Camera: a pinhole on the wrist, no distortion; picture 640 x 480 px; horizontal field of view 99.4 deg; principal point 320.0 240.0 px. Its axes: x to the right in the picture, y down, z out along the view. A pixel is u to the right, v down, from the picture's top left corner.
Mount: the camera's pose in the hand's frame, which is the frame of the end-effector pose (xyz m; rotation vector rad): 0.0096 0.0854 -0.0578 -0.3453 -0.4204 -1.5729
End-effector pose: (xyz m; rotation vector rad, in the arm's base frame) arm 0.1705 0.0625 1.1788 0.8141 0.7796 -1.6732
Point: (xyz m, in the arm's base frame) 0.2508 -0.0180 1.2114
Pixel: 445.7 232.5
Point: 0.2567 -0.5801 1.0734
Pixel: 368.4 463.8
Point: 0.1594 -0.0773 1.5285
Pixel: 574.6 50.0
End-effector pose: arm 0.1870 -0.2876 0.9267 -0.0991 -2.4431 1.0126
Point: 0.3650 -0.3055 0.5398
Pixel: outside the picture
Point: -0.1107 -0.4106 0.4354
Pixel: 362.4 260.7
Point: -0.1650 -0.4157 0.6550
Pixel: 426.0 353.3
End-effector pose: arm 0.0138 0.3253 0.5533 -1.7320 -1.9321 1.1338
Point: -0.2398 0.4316 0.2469
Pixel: 501.7 455.8
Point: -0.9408 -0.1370 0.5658
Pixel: outside the picture
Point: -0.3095 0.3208 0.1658
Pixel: 481.2 356.4
